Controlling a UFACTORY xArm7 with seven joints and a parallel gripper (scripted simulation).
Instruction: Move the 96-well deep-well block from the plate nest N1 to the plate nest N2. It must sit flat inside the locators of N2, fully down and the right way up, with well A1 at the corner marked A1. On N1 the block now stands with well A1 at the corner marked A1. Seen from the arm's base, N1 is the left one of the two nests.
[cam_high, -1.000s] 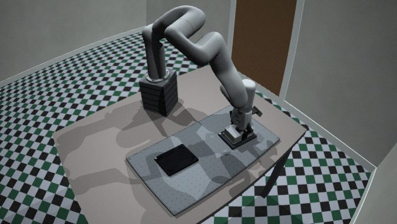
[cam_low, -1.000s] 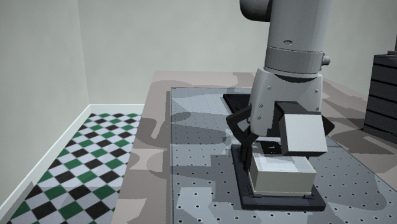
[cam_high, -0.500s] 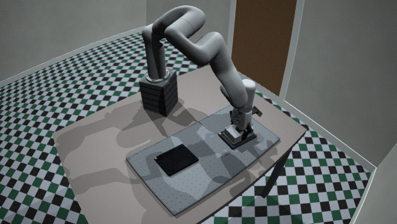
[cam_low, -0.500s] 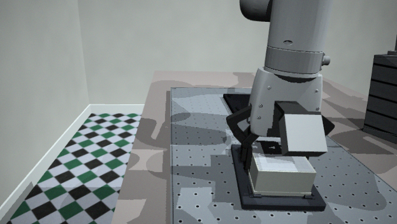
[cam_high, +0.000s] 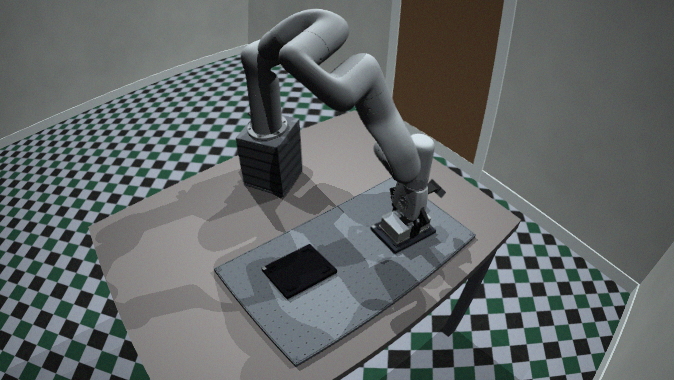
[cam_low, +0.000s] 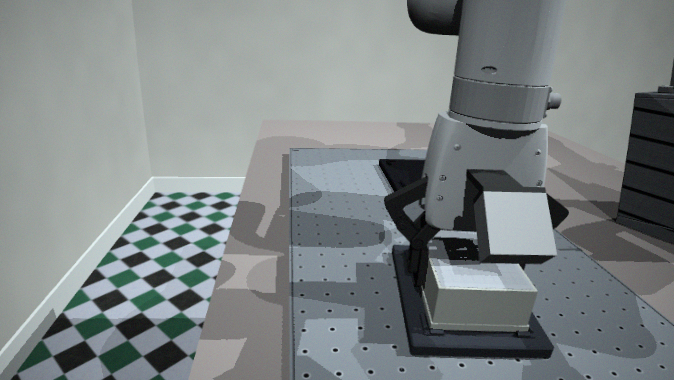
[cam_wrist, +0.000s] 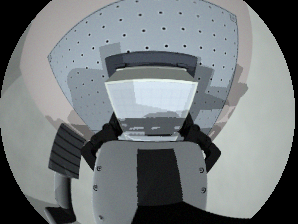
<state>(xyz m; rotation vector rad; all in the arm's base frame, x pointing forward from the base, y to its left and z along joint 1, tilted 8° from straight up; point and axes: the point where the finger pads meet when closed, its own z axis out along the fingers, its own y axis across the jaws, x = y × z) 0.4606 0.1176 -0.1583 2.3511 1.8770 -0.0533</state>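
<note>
Right now the plate nest N1 is 3 cm below my hand. Also, from my hand: plate nest N2: 33 cm to the right, 9 cm behind, 3 cm below; then white A1 mark: 7 cm behind, 6 cm to the right, 2 cm below; then 96-well deep-well block: right at my hand.
</note>
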